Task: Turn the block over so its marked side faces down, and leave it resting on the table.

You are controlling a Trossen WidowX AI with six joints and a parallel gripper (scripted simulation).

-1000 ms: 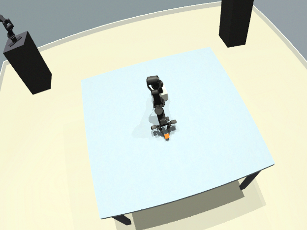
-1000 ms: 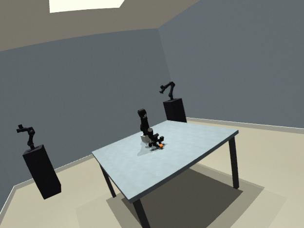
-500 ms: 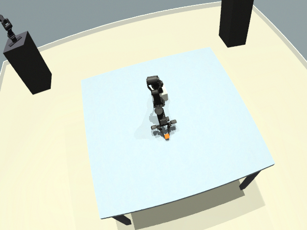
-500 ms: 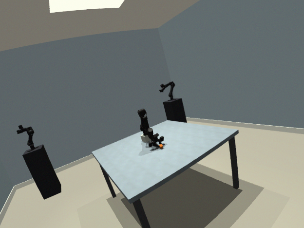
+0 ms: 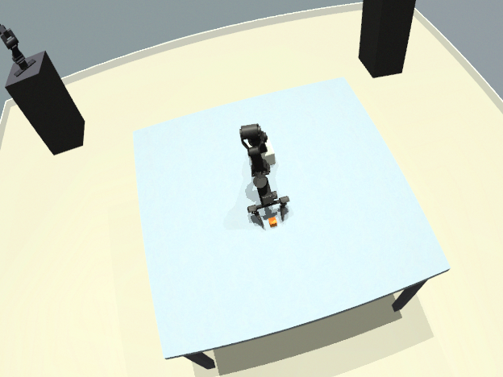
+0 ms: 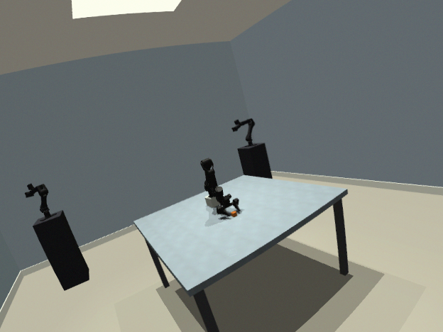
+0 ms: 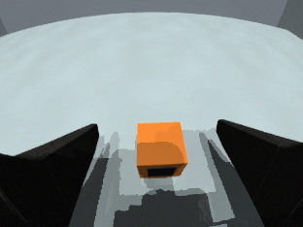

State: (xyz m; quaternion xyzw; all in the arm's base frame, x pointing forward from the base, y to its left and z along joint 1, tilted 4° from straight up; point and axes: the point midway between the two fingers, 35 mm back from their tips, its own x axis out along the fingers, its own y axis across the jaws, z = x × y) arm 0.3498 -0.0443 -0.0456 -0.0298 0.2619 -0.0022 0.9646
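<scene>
Now: the block 2 cm behind my gripper tip and 1 cm below it.
</scene>
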